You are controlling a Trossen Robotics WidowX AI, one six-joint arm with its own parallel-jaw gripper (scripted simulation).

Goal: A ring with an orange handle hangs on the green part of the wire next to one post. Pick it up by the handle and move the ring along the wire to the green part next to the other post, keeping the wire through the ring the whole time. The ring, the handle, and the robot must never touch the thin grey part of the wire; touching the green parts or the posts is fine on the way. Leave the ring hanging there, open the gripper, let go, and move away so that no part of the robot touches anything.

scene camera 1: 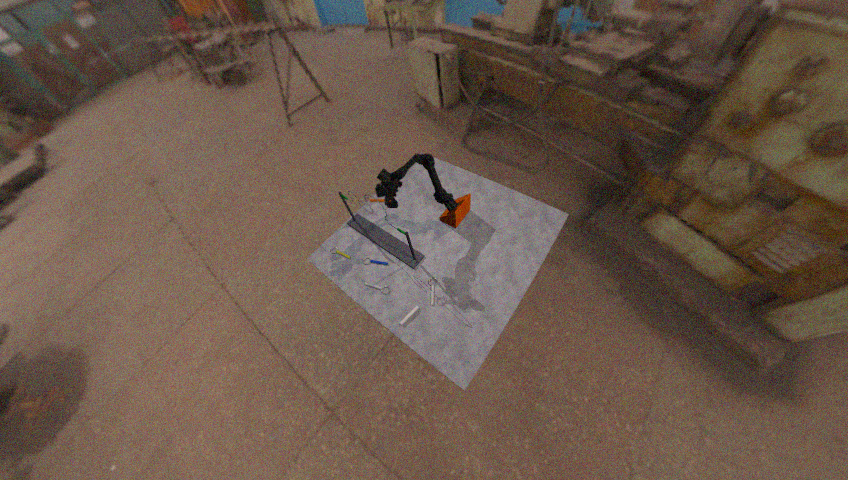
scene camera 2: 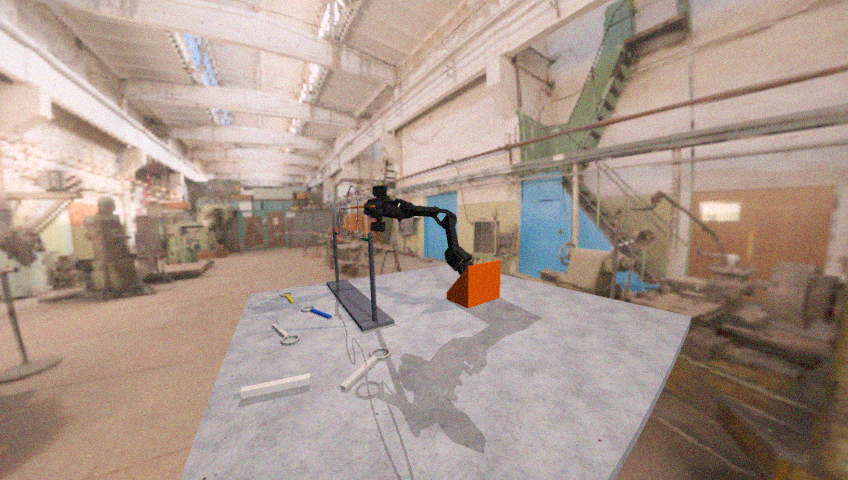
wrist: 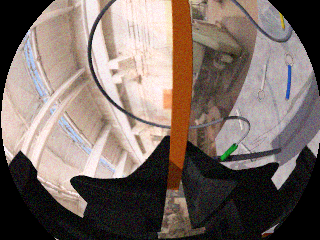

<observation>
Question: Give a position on a white bar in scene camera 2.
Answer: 257, 389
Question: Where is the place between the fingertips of my gripper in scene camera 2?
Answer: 364, 205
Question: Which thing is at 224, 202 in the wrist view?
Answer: My gripper.
</observation>
